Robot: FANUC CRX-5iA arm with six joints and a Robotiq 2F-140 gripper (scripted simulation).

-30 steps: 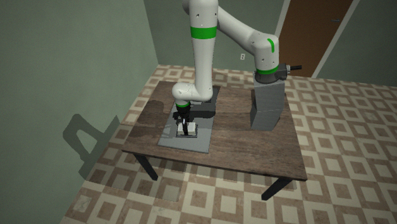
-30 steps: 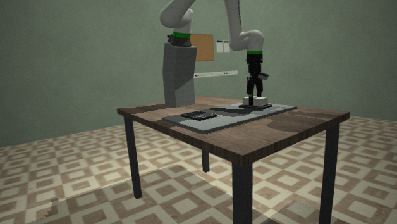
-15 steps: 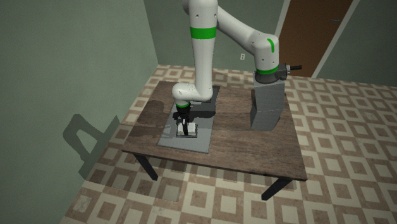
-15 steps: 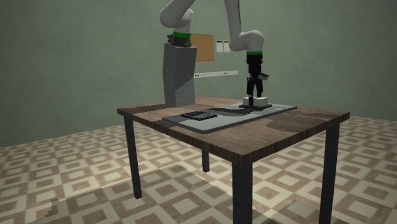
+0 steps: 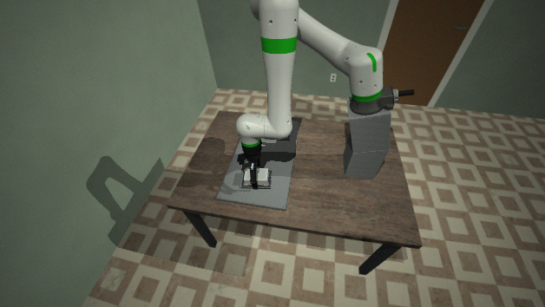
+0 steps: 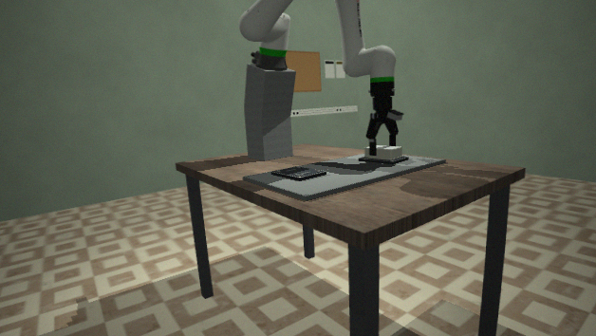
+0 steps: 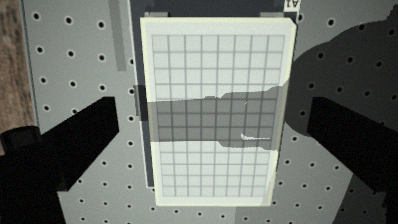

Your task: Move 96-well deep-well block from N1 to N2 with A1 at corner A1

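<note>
Right now the white 96-well deep-well block is 1 cm below my hand. Round my hand: plate nest 3 cm below.
</note>
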